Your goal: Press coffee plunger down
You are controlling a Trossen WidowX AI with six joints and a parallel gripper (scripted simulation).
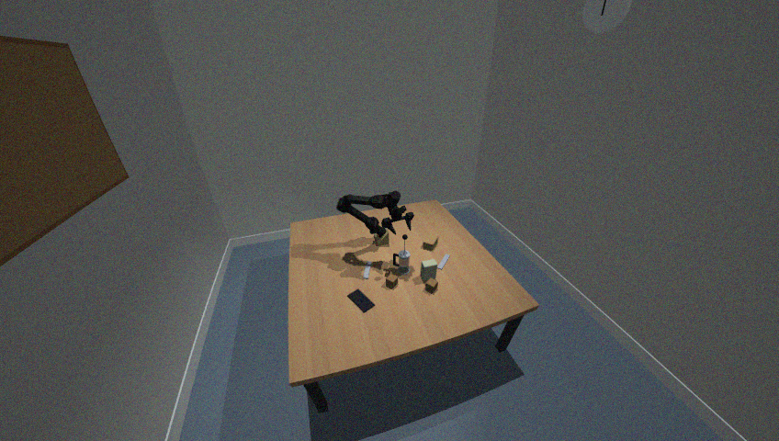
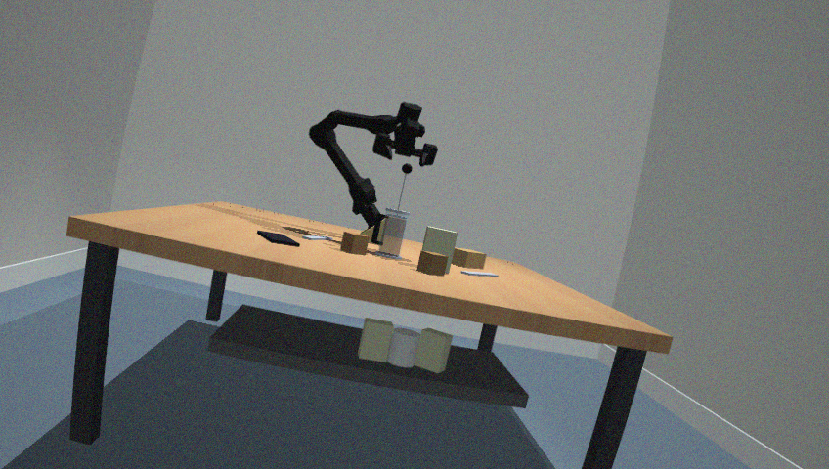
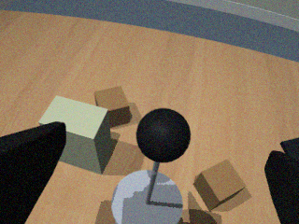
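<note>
Now: the coffee press 150 mm below my gripper tip, 10 mm to the right of it and 10 mm ahead of it. From my gripper tip the other things lie so: black tablet: 290 mm to the right, 270 mm below, 190 mm ahead.
</note>
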